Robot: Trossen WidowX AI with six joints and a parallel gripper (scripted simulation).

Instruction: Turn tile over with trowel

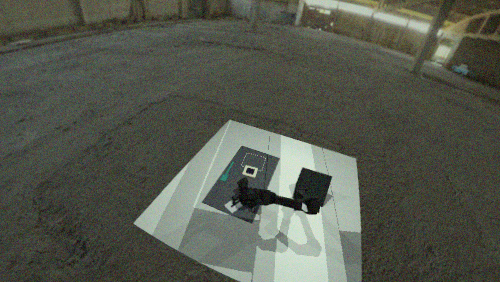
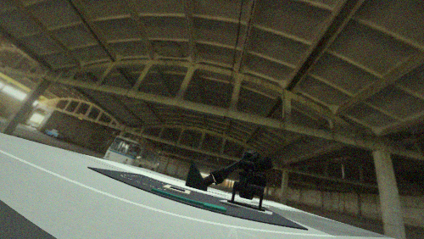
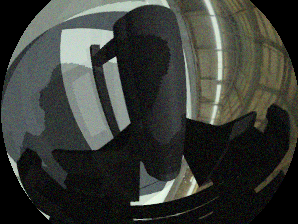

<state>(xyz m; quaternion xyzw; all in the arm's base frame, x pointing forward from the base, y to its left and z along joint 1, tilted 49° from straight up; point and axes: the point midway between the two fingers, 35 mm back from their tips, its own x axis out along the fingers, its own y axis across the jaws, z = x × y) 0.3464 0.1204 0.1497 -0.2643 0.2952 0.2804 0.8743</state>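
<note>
Right now the dark mat is 17 cm to the right of my gripper tip, 7 cm below it and 3 cm ahead of it. Also, from my gripper tip: light tile: 24 cm to the right, 4 cm below, 3 cm ahead; then small trowel: 2 cm behind, 1 cm to the left, 1 cm below; then teal strip: 17 cm ahead, 14 cm to the right, 4 cm below.
</note>
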